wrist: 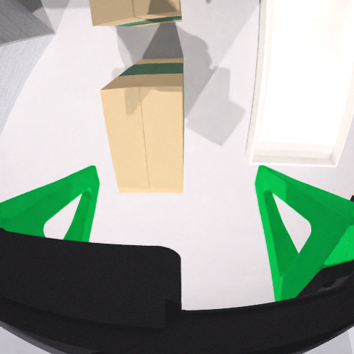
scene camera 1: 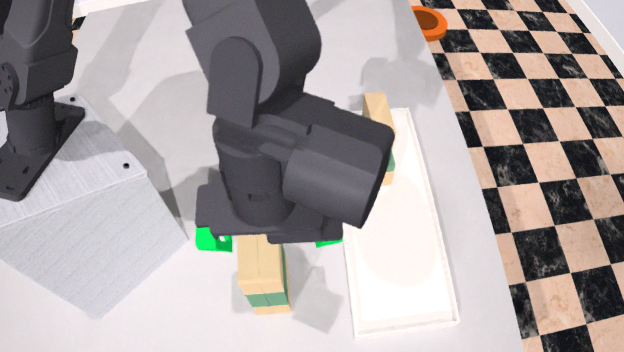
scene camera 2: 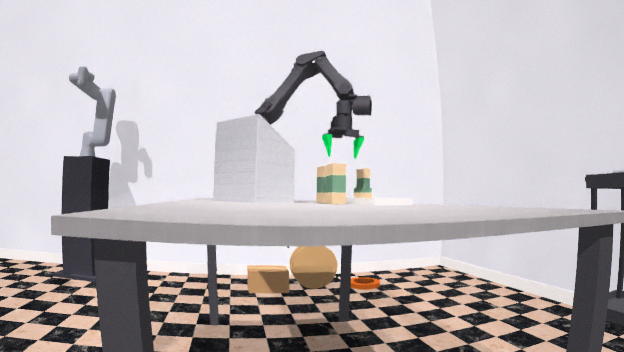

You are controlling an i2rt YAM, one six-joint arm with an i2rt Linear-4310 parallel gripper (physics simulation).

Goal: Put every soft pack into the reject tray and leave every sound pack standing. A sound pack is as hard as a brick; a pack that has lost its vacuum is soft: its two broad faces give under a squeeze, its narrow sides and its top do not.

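Frame: origin at the arm's base, x back, y left, z down, level; metres.
Seen in the pictures: gripper, fingertip midpoint: [scene camera 1: 273, 244] [scene camera 2: 342, 157]; arm's base, link origin: [scene camera 1: 34, 147] [scene camera 2: 255, 135].
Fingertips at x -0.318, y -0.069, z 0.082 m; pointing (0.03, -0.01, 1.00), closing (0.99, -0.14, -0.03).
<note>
Pixels of each thing's top centre, then the offset from my fingertips to it. "spot": a spot on its surface instead.
- tan pack with a green band, top centre: [scene camera 1: 258, 251] [scene camera 2: 336, 164] dx +0.022, dy +0.001, dz +0.025 m
- second such pack, top centre: [scene camera 2: 322, 182] dx +0.057, dy +0.118, dz +0.085 m
- third pack, top centre: [scene camera 1: 379, 111] [scene camera 2: 363, 169] dx -0.124, dy +0.222, dz +0.022 m
- white reject tray, surface spot: [scene camera 1: 405, 329] [scene camera 2: 392, 198] spot: dx -0.170, dy -0.060, dz +0.143 m
A tan pack with a green band [scene camera 1: 260, 262] [scene camera 2: 335, 183] [wrist: 150, 140] stands upright on the table. A second such pack [scene camera 2: 321, 185] [wrist: 137, 10] stands behind it; the arm hides it in scene camera 1. A third pack [scene camera 1: 378, 112] [scene camera 2: 363, 182], narrowed in its upper part, stands in the far end of the white reject tray [scene camera 1: 405, 329] [scene camera 2: 395, 201] [wrist: 295, 162]; the arm partly covers it in scene camera 1. My gripper [scene camera 1: 271, 242] [scene camera 2: 342, 157] [wrist: 176, 174] is wide open and empty, pointing down above the front pack and slightly to its tray side.
A big brushed-metal block [scene camera 1: 100, 240] [scene camera 2: 235, 160] [wrist: 20, 25] carries the arm's base, left of the packs. The table's edge runs beyond the tray's right side. An orange ring [scene camera 1: 436, 35] [scene camera 2: 365, 287] lies on the checkered floor.
</note>
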